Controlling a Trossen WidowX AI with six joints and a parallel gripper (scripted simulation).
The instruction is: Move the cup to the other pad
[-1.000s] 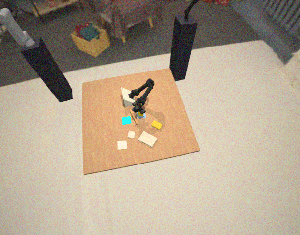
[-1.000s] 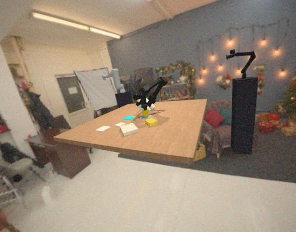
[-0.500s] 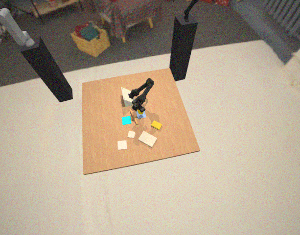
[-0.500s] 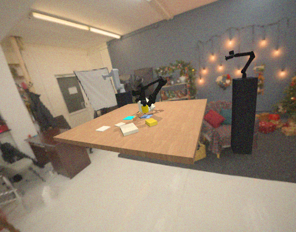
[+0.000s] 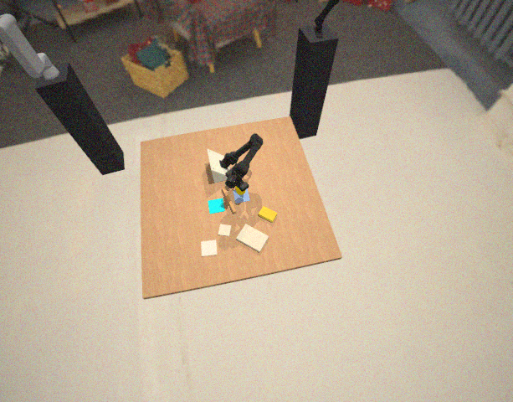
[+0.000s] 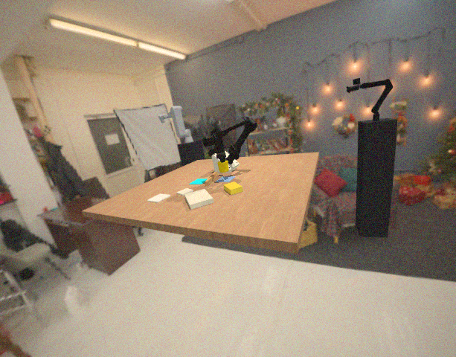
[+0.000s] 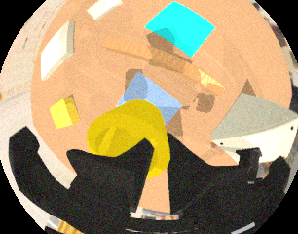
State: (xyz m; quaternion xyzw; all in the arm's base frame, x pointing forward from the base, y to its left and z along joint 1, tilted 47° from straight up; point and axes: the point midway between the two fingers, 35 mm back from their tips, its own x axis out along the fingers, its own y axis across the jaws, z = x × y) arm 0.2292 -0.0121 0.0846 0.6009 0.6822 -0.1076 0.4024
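My gripper tip is 8 cm to the left of the orange stick, 8 cm above it and 4 cm short of it. The rest, counted from my gripper tip: yellow block 23 cm ahead, 15 cm to the left, 8 cm below; then yellow cup 2 cm ahead, 1 cm to the left; then light blue pad 10 cm below, 3 cm ahead, 1 cm to the left.
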